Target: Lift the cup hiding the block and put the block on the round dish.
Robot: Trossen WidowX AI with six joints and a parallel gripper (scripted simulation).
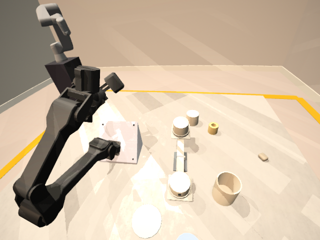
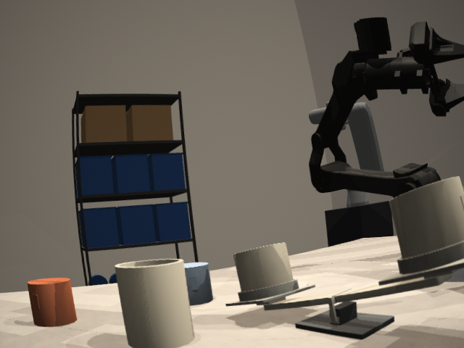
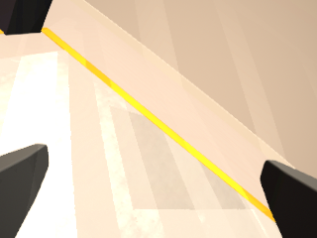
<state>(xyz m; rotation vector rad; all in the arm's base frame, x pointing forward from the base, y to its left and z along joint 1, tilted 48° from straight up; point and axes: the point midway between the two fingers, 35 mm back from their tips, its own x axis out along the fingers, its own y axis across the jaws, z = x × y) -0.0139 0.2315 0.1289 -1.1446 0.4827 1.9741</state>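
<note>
Right now my gripper tip is 320 mm short of the pale green block, 270 mm above it and 220 mm to the left of it. Round my gripper tip: balance (310 mm ahead, 270 mm below, 80 mm to the right); round dish (330 mm to the right, 310 mm below, 220 mm ahead); small yellow cylinder (470 mm ahead, 290 mm below, 130 mm to the left).
</note>
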